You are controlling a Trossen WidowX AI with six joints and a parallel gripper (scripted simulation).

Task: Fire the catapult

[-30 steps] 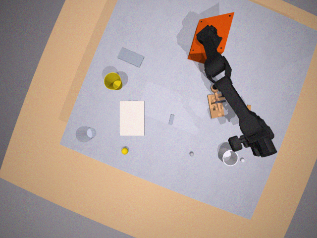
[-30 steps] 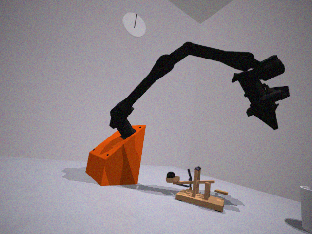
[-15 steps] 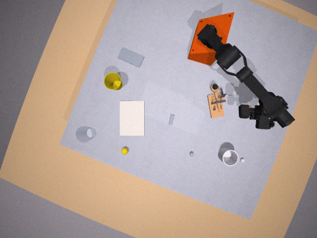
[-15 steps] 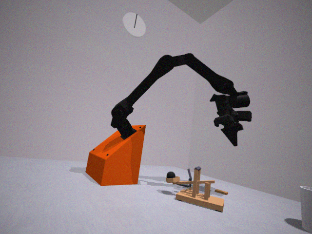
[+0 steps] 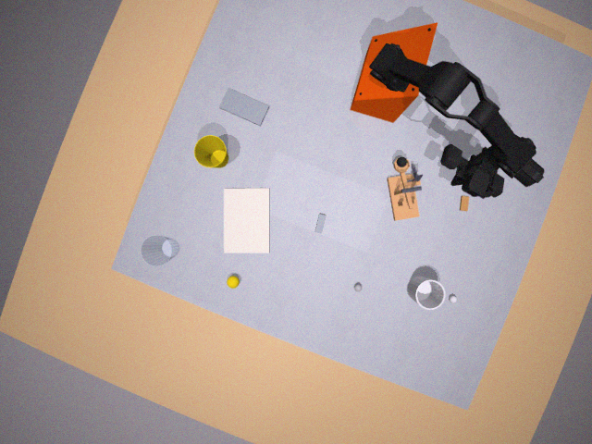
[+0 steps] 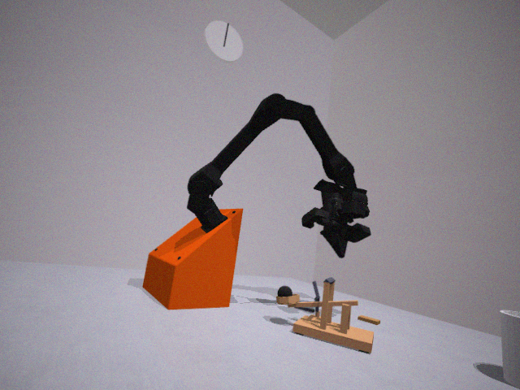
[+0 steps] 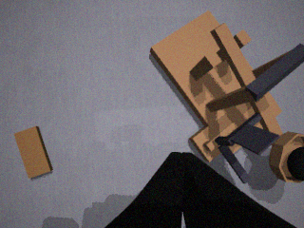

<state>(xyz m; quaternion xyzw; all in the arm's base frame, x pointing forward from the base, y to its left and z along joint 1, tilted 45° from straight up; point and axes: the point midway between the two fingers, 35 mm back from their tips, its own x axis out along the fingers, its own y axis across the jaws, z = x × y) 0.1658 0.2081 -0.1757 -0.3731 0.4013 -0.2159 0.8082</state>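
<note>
My gripper tip is now 100 mm above the dark lever and 80 mm to the left of it. The rest, counted from my gripper tip: wooden catapult 100 mm below, 90 mm to the right, 30 mm ahead; then black ball 140 mm to the right, 90 mm below, 20 mm behind; then small wooden block 150 mm below, 120 mm to the left, 10 mm behind.
</note>
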